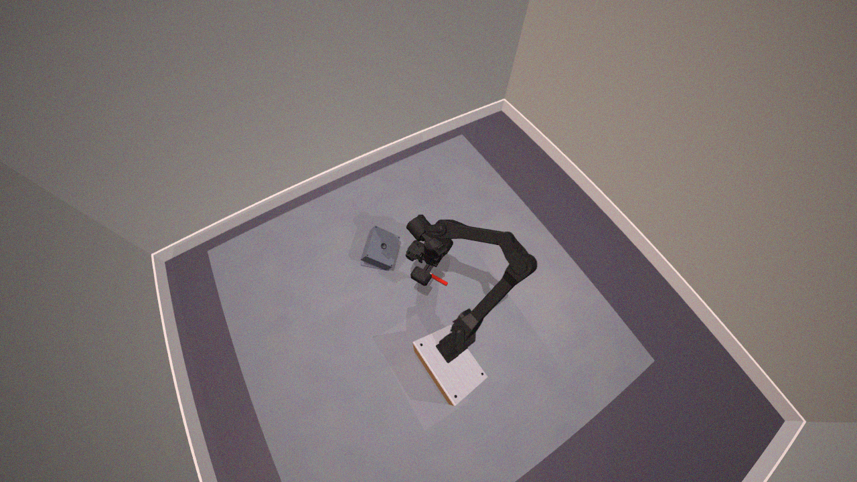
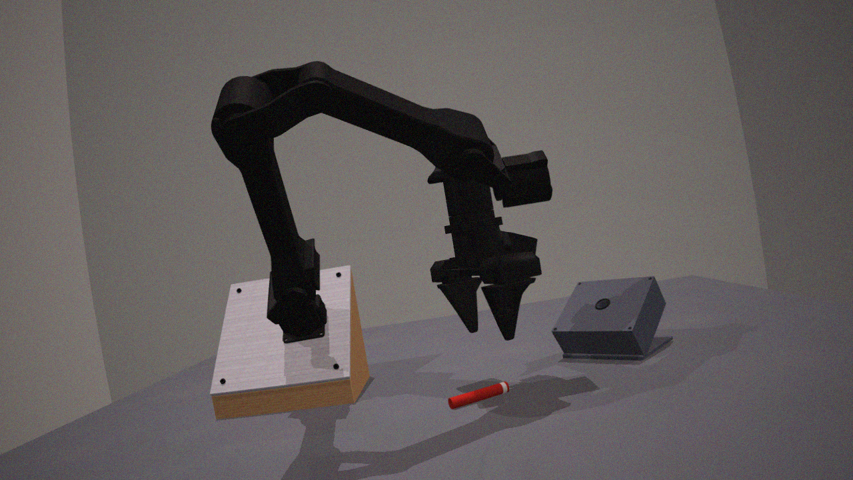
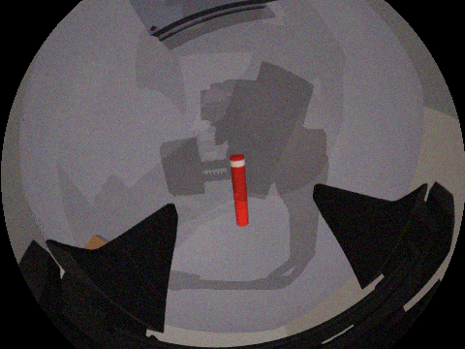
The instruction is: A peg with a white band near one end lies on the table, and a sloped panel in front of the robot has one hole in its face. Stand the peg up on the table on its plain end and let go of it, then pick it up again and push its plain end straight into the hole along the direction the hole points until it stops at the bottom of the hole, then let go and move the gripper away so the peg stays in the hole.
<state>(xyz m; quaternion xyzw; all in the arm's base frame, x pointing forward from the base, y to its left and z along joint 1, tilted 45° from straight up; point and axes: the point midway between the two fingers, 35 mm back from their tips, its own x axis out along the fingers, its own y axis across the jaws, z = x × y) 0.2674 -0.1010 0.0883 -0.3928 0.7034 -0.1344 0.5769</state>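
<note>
The red peg is 1 cm behind my gripper tip, 1 cm to the right of it and 7 cm below it. The rest, counted from my gripper tip: grey sloped panel: 19 cm ahead, 10 cm to the left, 2 cm below.
</note>
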